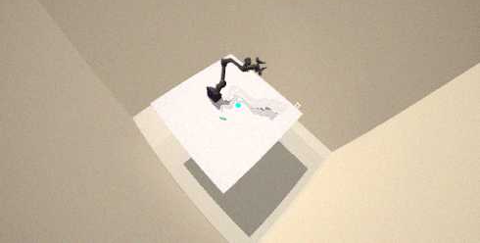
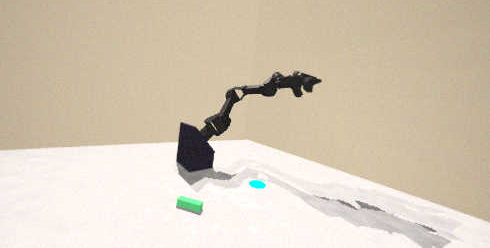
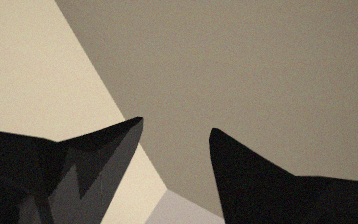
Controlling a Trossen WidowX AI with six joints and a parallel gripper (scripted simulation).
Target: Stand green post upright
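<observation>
Now: the green post 59 cm to the right of my gripper tip and 45 cm below it. Round my gripper tip: cyan circle 1 cm behind, 34 cm to the right, 45 cm below.
</observation>
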